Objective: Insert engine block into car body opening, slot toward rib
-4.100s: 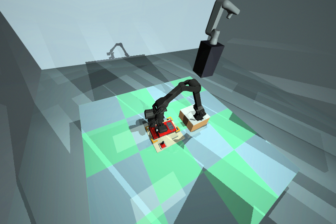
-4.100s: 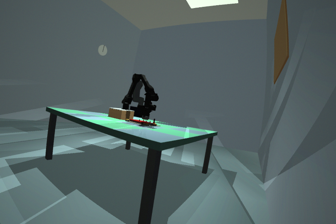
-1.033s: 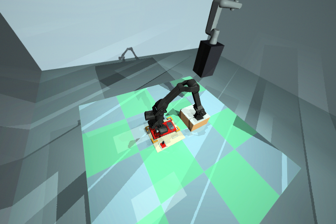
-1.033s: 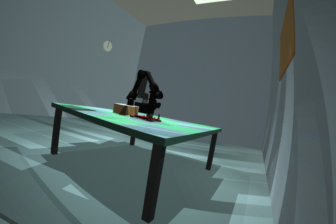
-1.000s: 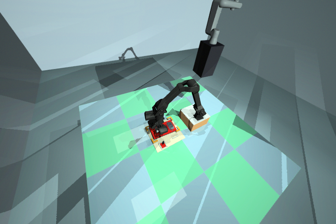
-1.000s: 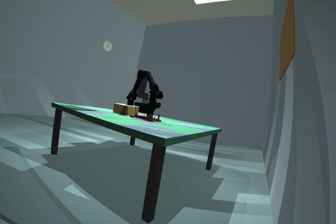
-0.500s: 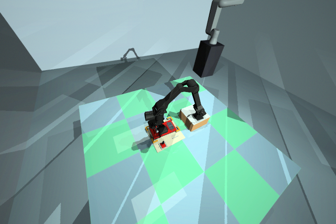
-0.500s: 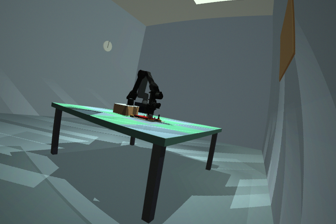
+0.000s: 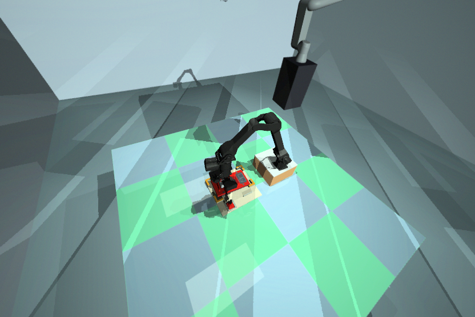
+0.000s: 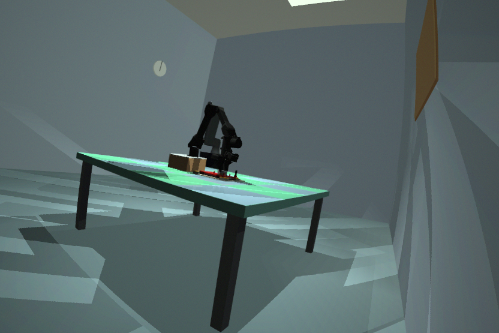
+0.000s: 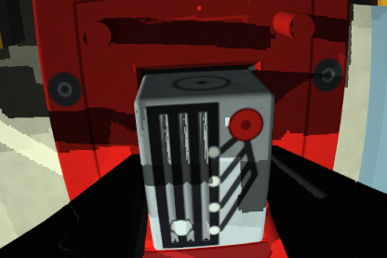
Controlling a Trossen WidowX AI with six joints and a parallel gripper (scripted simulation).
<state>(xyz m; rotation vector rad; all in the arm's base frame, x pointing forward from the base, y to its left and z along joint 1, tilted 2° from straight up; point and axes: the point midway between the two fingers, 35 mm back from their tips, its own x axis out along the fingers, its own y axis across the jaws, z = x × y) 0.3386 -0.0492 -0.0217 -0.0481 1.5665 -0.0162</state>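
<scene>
Right now my gripper tip is 40 mm past the beige board, 20 mm to the right of it and 30 mm above it. Also, from my gripper tip: engine block: 10 mm below.
</scene>
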